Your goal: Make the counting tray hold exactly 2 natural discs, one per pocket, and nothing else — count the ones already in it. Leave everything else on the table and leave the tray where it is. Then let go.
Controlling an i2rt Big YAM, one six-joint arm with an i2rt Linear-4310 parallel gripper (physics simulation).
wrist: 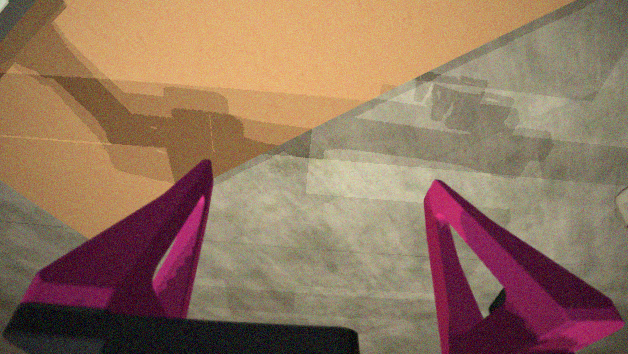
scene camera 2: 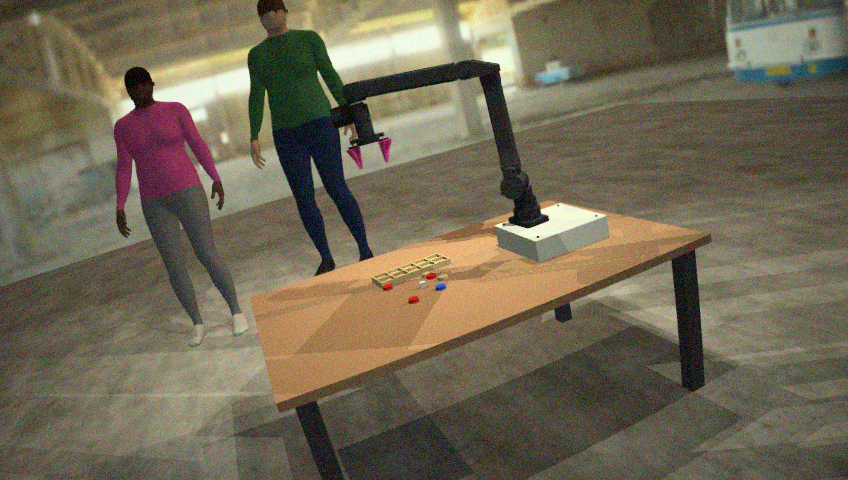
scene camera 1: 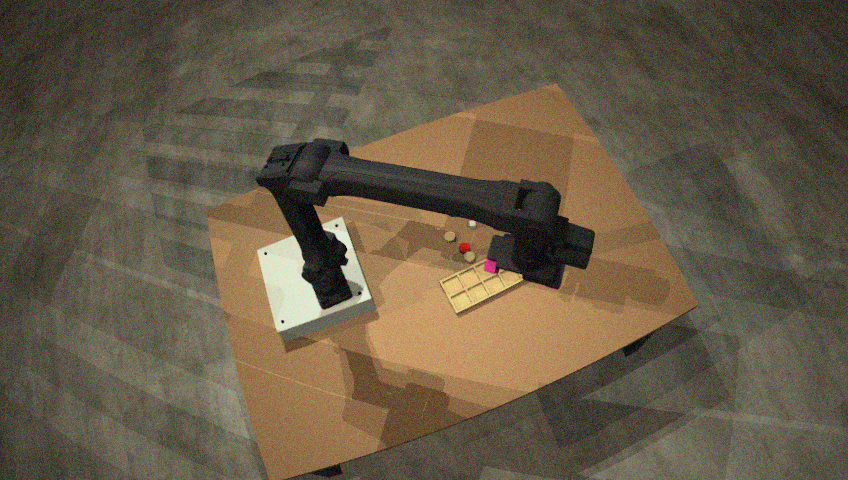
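Observation:
The tan counting tray lies on the table; the arm hides its right end in scene camera 1. I see no disc in the pockets that show there. One natural disc lies apart from the tray. Another natural disc lies close to the tray's edge, beside a red disc. My gripper is open and empty, high above the table, fingers pointing down. The tray and discs do not show in the wrist view.
A blue disc, a white cube and two more red discs lie on the table. The white base box carries the arm. Two people stand beyond the table.

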